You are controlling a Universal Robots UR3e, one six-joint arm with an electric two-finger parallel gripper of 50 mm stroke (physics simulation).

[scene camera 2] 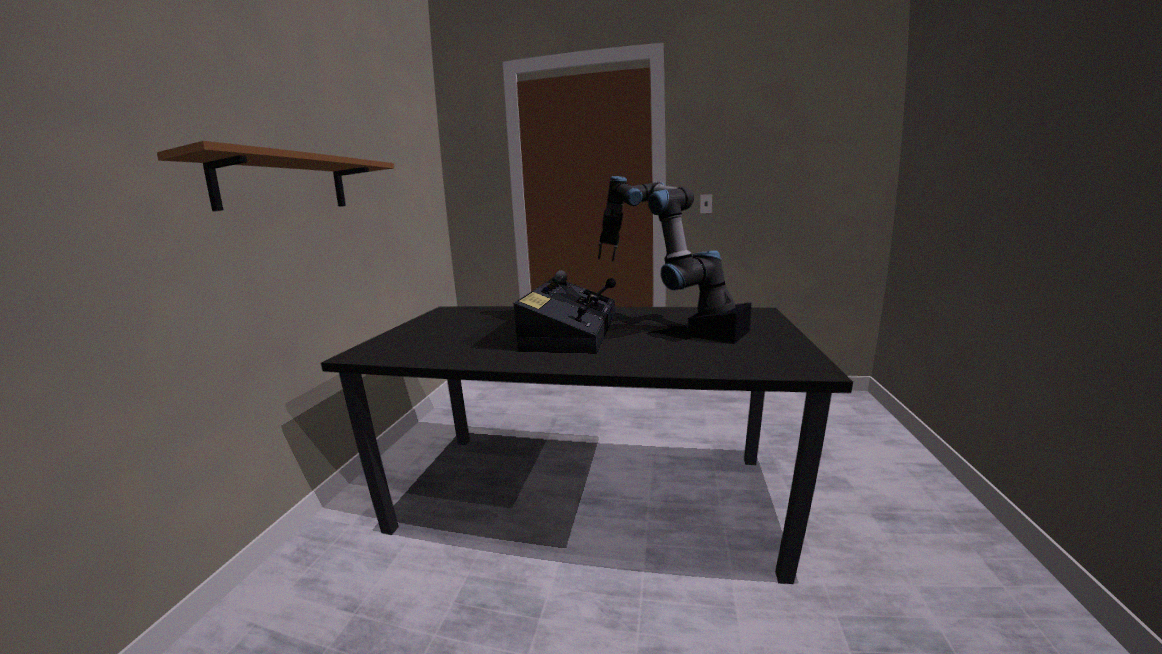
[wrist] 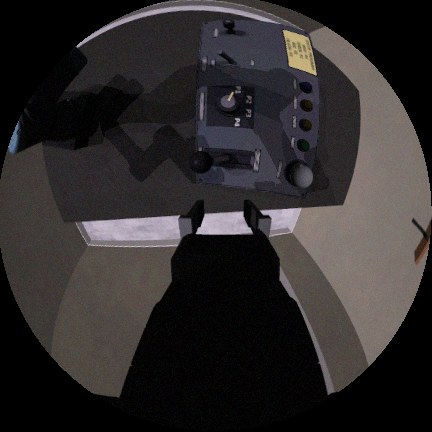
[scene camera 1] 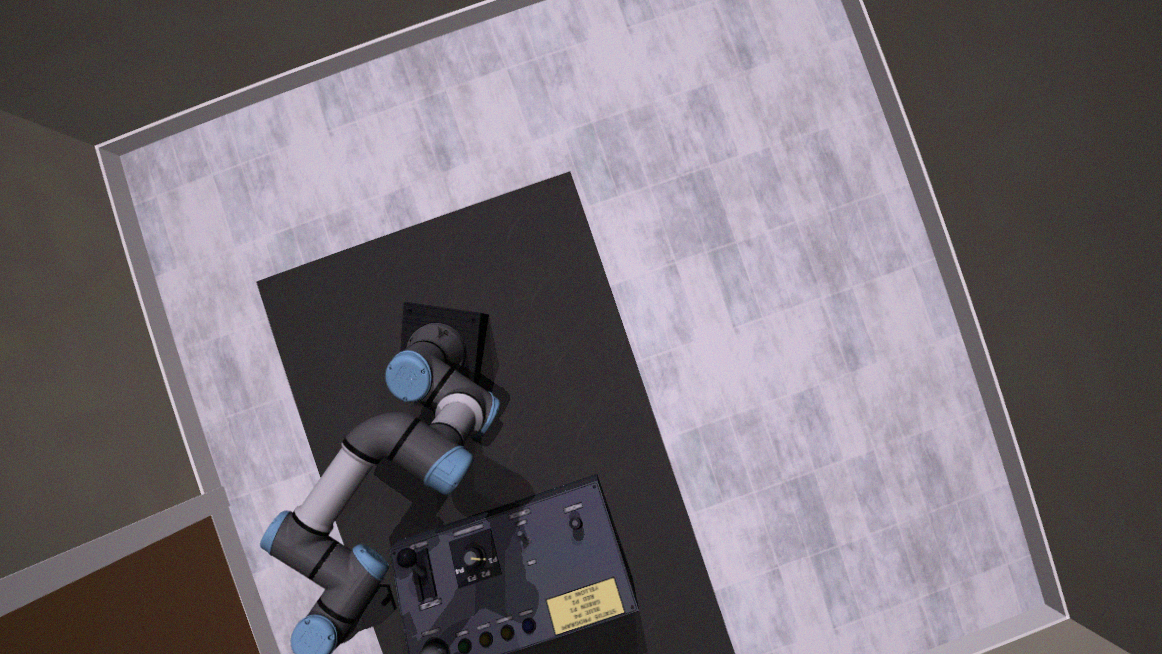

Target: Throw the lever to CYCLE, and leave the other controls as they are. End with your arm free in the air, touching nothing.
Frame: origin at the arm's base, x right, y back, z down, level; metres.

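Seen in the pictures: gripper, between the fingertips: (scene camera 2: 605, 259) (wrist: 223, 207); arm's base, origin of its link: (scene camera 2: 716, 310) (wrist: 63, 119) (scene camera 1: 437, 351).
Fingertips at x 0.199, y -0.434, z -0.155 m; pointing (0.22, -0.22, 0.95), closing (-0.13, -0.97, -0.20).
Pixels of each thing's top centre, then the offset from my fingertips to it. "spot": a spot on its surface instead.
- stem, a spot on its surface: (wrist: 201, 162) (scene camera 1: 404, 561) (scene camera 2: 610, 278) spot: dx -0.041, dy +0.025, dz +0.072 m
- selector knob, centre of its top: (wrist: 231, 100) (scene camera 1: 470, 562) (scene camera 2: 592, 293) dx -0.163, dy -0.022, dz +0.110 m
- small toggle, centre of its top: (scene camera 1: 521, 540) (wrist: 227, 51) dx -0.282, dy -0.003, dz +0.109 m
- pale round knob, a spot on its surface: (wrist: 300, 174) (scene camera 2: 565, 273) spot: dx -0.049, dy -0.162, dz +0.050 m
- small black-knobbed control, centre of its top: (scene camera 1: 576, 528) (scene camera 2: 579, 306) dx -0.402, dy -0.005, dz +0.102 m
- yellow card, centre of its top: (scene camera 1: 585, 609) (scene camera 2: 535, 296) dx -0.379, dy -0.164, dz +0.075 m
The lever, a black ball on a stem (scene camera 1: 406, 557) (scene camera 2: 610, 283) (wrist: 201, 162), leans toward the slot end on the robot-base side of the dark console (scene camera 1: 561, 564) (scene camera 2: 557, 329) (wrist: 270, 45). Label plates sit at both slot ends; their words are too small to read. My gripper (scene camera 2: 606, 253) (wrist: 223, 207) is open and empty, high above the console and apart from the lever. In the wrist view its fingers show below the console's lever edge. The selector knob (scene camera 1: 472, 558) (wrist: 228, 102) has its yellow pointer toward P1. A small toggle (scene camera 1: 522, 536) (wrist: 227, 57) stands beside it.
A pale round knob (scene camera 2: 561, 276) (wrist: 300, 174) stands near the lever slot. Dark lamps, a small black-knobbed control (scene camera 1: 575, 523) (wrist: 228, 25) and a yellow card (scene camera 1: 585, 605) (scene camera 2: 534, 300) (wrist: 300, 52) are also on the console. A wall shelf (scene camera 2: 276, 156) is at the left.
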